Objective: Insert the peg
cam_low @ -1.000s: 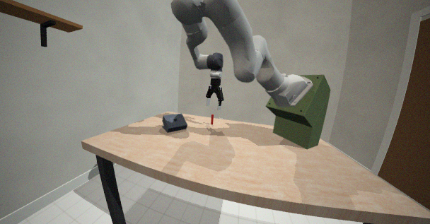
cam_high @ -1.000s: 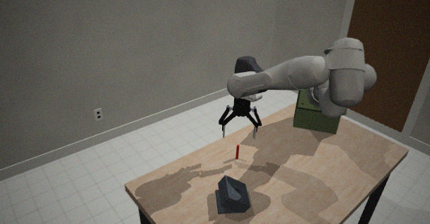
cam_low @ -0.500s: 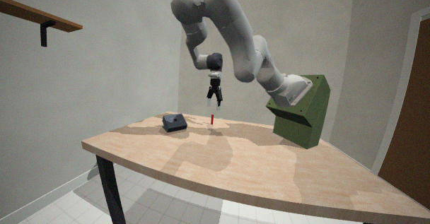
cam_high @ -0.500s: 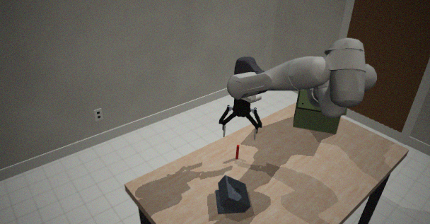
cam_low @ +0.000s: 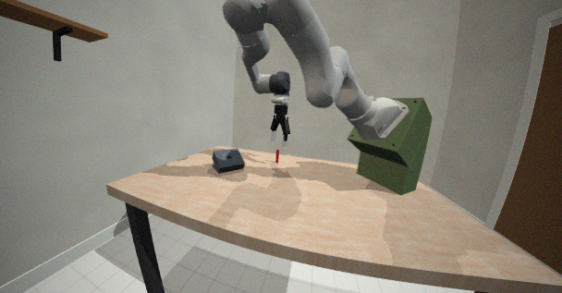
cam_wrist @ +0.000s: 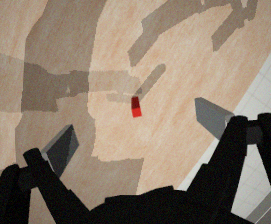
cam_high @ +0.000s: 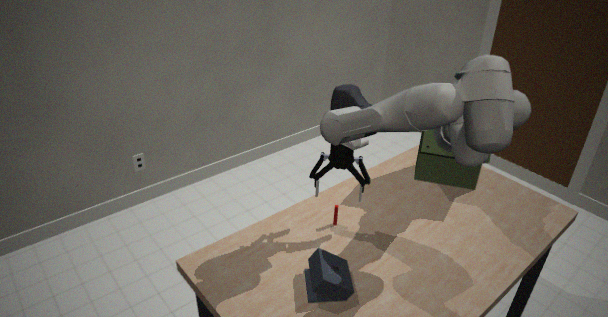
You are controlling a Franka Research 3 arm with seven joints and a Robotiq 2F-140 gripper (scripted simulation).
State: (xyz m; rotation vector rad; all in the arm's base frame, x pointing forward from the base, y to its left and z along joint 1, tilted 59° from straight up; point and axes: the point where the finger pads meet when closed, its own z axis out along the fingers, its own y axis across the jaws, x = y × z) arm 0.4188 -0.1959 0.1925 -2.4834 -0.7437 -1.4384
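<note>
Now: hand 90 mm above the peg.
</note>
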